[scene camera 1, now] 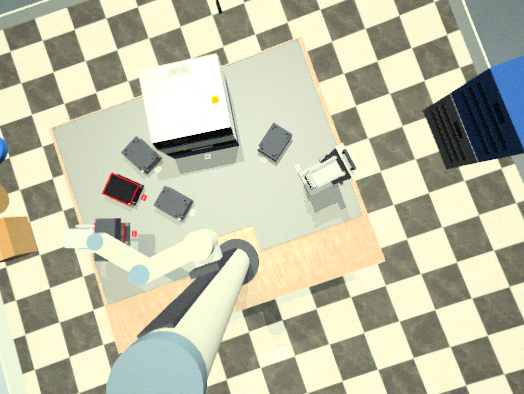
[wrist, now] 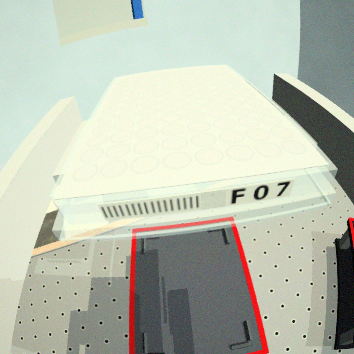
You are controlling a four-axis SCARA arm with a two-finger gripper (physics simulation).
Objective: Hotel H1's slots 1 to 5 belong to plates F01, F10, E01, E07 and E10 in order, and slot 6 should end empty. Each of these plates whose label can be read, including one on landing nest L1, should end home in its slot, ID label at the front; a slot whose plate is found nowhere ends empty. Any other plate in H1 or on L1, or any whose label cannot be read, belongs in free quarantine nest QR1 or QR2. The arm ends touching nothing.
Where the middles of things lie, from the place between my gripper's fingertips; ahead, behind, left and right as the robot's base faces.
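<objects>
The plate F07 point(wrist: 187, 149) is 10 mm to the right of my hand, and going by their middles it is, of the things named here, the nearest to my gripper. As for the quarantine nest QR2 point(wrist: 192, 285), my gripper is 20 mm to the left of it and 10 mm past it, 180 mm above it.
</objects>
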